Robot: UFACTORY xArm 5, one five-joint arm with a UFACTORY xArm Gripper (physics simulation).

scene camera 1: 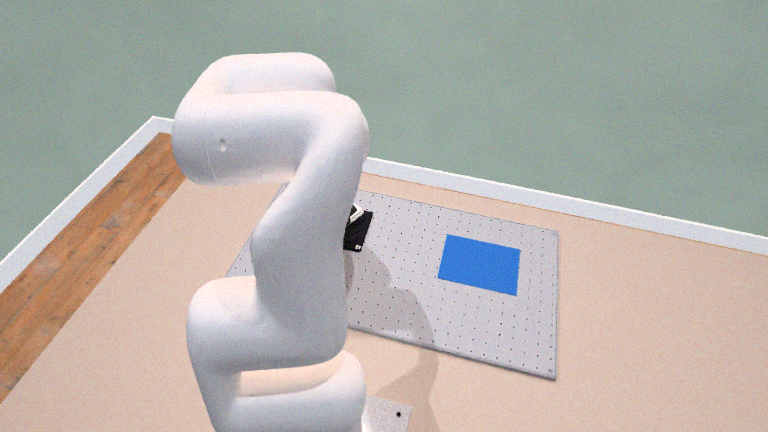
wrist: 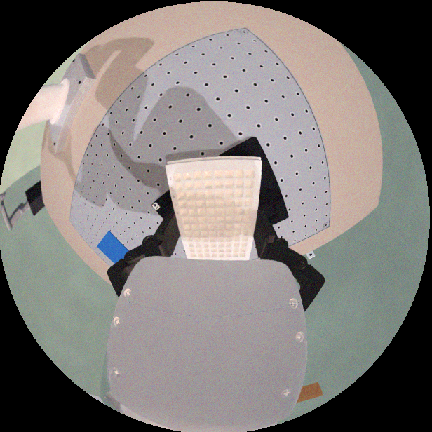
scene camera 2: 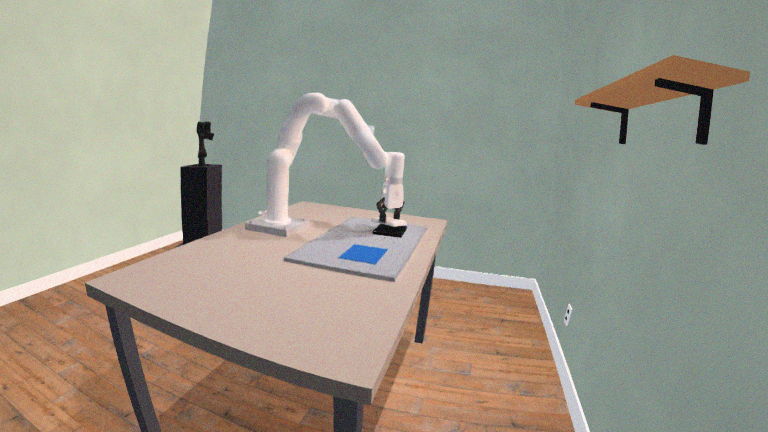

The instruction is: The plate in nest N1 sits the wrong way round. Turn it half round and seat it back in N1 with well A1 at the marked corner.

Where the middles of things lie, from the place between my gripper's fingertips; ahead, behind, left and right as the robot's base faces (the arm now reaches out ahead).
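Labels:
Hand now right at white well plate (wrist: 215,198). Counted from my hand: black nest (wrist: 270,194), 1 cm ahead, 4 cm below; flat blue rectangle (scene camera 1: 471,262), 34 cm to the right, 7 cm behind, 4 cm below. Going by their middles, flat blue rectangle farthest from my hand of the things named here.

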